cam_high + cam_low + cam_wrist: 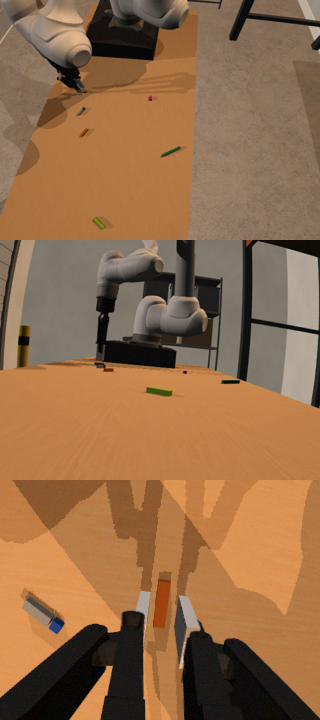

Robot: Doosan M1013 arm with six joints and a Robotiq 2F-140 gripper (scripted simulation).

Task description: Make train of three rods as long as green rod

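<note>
Now: hand 11 cm short of the grey rod, 3 cm to the right of it and 5 cm above it. The rest, counted from my hand: green rod (23 cm ahead, 47 cm to the left, 5 cm below); magenta rod (1 cm behind, 34 cm to the left, 5 cm below); blue rod (9 cm ahead, 4 cm to the left, 5 cm below).
</note>
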